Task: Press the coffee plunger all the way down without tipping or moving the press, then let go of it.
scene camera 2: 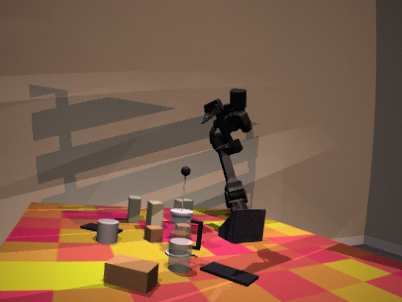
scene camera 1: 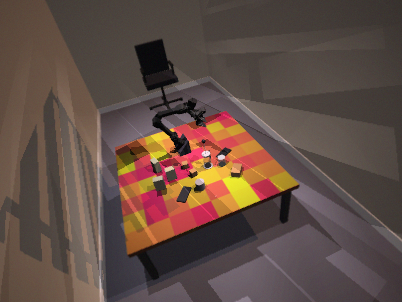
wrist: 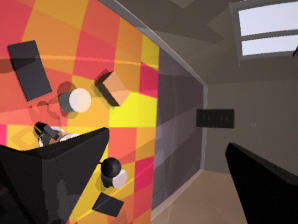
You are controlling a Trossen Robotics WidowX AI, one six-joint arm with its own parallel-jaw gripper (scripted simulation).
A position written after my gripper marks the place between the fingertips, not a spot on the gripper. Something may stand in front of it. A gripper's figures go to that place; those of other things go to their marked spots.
My gripper (scene camera 2: 209,136) is 0.87 m from the lens. A coffee press (scene camera 2: 180,221): 0.89 m from the lens. A glass cup (scene camera 2: 180,250): 0.79 m from the lens. The marked spots on the coffee press and the glass cup are 0.13 m apart.
